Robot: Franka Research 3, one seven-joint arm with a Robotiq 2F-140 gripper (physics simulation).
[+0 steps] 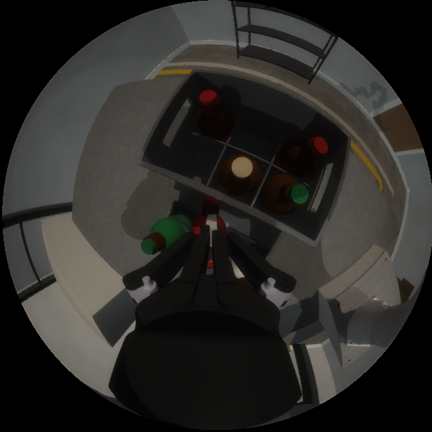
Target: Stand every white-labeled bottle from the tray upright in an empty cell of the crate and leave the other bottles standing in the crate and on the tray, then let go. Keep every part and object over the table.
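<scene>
My gripper (pixel 211 221) is shut, with nothing between its fingertips. Behind and below them stands a red bottle (pixel 210 206) with a dark red neck, partly hidden by the fingers. A green bottle (pixel 168 231) with a green cap is left of the fingers, seen tilted. A pale object (pixel 237 267) shows partly behind the right finger. The dark tray (pixel 185 202) is mostly hidden. The black crate (pixel 165 171) holds brown bottles: red-capped (pixel 215 120) back left, red-capped (pixel 318 146) back right, cream-capped (pixel 241 168) front middle, green-capped (pixel 298 193) front right. Its front-left and back-middle cells are empty. Labels are hard to read.
The crate stands beyond the tray on a grey table top (pixel 102 150). A beige block (pixel 75 260) is at the left, and a grey robot part (pixel 370 320) is at the lower right. A black shelf rack (pixel 280 37) stands in the background.
</scene>
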